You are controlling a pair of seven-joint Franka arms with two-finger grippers.
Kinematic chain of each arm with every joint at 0, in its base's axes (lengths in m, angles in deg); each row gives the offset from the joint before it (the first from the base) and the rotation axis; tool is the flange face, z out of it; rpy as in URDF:
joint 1: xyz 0 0 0.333 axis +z
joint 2: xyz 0 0 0 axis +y
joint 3: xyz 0 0 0.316 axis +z
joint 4: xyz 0.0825 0 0 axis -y
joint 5: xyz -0.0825 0 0.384 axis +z
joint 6: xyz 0 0 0 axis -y
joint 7: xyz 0.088 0 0 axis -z
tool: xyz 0 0 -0.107 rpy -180 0 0
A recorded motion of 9 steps. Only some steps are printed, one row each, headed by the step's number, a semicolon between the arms.
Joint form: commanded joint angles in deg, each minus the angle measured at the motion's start. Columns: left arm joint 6, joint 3, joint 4, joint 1, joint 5, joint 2, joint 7; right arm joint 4, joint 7, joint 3, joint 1, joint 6, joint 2, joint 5.
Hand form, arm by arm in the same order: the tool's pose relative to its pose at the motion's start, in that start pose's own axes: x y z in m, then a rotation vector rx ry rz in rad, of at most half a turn. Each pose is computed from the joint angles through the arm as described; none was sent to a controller.
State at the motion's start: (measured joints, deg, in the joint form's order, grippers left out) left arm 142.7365 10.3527 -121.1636 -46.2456 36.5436 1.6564 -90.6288; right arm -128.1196 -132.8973 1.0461 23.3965 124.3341 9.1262 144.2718
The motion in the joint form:
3: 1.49 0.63 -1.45 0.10 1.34 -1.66 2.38; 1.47 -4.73 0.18 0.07 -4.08 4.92 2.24
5: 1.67 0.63 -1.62 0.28 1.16 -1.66 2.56; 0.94 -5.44 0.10 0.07 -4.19 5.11 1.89
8: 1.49 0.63 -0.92 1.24 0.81 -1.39 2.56; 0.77 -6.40 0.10 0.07 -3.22 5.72 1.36
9: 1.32 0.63 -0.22 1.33 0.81 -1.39 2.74; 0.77 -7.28 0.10 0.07 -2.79 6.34 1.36
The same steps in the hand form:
3: 0.0055 -0.0072 -0.0062 -0.0236 0.0141 0.0463; -0.0281 0.0120 0.0113 0.0087 0.0253 -0.0305
5: 0.0061 -0.0085 -0.0049 -0.0228 0.0114 0.0454; -0.0336 0.0132 0.0081 0.0079 0.0135 -0.0404
8: 0.0164 -0.0101 -0.0027 -0.0168 0.0159 0.0242; -0.0421 0.0165 0.0051 -0.0024 -0.0152 -0.0551
9: 0.0210 -0.0075 -0.0061 -0.0226 0.0224 0.0217; -0.0484 0.0193 0.0036 -0.0110 -0.0294 -0.0651

